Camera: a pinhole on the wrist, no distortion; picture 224 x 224 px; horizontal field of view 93.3 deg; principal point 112.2 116.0 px. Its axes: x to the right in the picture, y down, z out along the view. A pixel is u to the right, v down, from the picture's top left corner.
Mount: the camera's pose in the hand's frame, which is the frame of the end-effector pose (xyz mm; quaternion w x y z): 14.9 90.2 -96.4 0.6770 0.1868 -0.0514 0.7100
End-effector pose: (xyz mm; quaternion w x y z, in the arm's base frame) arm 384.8 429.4 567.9 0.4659 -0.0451 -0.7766 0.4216
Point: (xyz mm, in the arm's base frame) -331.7 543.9 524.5
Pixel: 195 54
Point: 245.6 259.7 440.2
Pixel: 130 173
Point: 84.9 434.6 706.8
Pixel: 116 59
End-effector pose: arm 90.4 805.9 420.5 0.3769 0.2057 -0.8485 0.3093
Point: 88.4 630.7 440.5
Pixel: 56 129
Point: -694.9 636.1 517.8
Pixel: 183 26
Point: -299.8 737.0 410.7
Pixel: 174 62
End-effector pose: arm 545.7 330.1 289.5 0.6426 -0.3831 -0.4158 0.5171
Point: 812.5 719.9 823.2
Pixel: outside the picture
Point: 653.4 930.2 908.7
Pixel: 21 9
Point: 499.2 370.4 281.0
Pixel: 106 124
